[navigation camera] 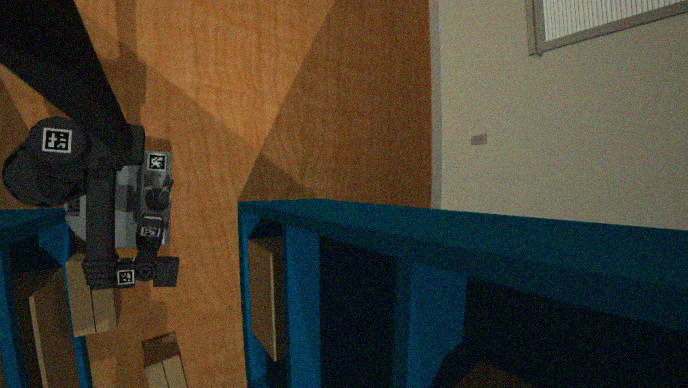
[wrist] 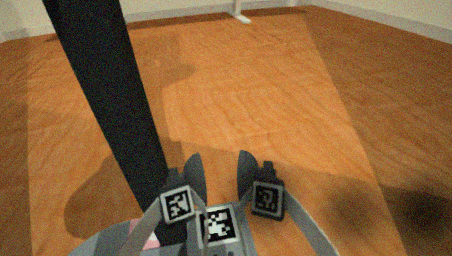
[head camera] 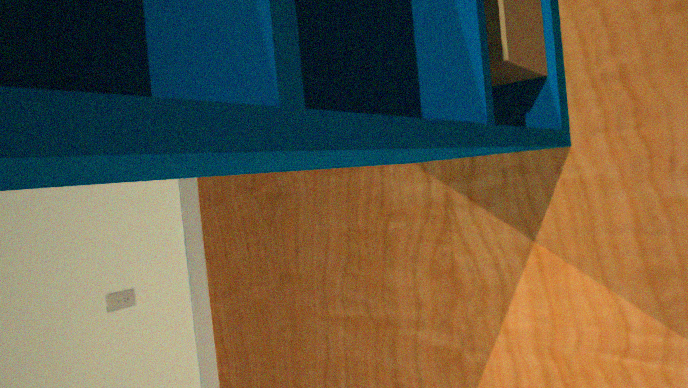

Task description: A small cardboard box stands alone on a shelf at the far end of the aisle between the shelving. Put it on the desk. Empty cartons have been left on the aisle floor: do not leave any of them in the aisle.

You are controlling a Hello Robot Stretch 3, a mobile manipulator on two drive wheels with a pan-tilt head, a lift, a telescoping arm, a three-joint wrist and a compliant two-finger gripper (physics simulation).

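Frame: origin at the robot's base, x ahead, y left, z up, level; metres.
Where they show: gripper, fingertip midpoint: (navigation camera: 160,174) (wrist: 221,169); robot's base, link origin: (navigation camera: 156,197).
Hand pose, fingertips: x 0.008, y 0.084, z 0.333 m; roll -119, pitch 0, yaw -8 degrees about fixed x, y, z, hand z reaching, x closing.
Each offset is from my fingertips to the centre of the thing. "pt": to the spot under its first point.
My gripper (wrist: 221,169) is partly open, with a gap between its fingertips and nothing in it. In the navigation view the wrist hangs beside and over the robot's base, and the fingertips cannot be made out. One carton @[0.197 m back, 0.405 m right, 0.243 m down] (navigation camera: 105,311) lies on the floor against the left shelving, partly under the wrist. A second carton @[0.018 m ahead, 0.807 m right, 0.243 m down] (navigation camera: 173,371) lies further down the aisle, cut off by the bottom edge. Neither carton touches the gripper. The small box that stands alone cannot be identified, and the desk cannot be made out.
Blue shelving (head camera: 215,129) (navigation camera: 500,239) stands along one side of the aisle and holds a brown box @[0.513 m ahead, 0.481 m right, 0.121 m down] (head camera: 525,37) (navigation camera: 261,295). Blue shelving (navigation camera: 30,220) on the other side holds another brown box @[pt 0.284 m back, 0.469 m right, 0.120 m down] (navigation camera: 56,325). A dark arm (wrist: 105,85) crosses the wrist view. A white foot (wrist: 242,19) stands near the far wall.
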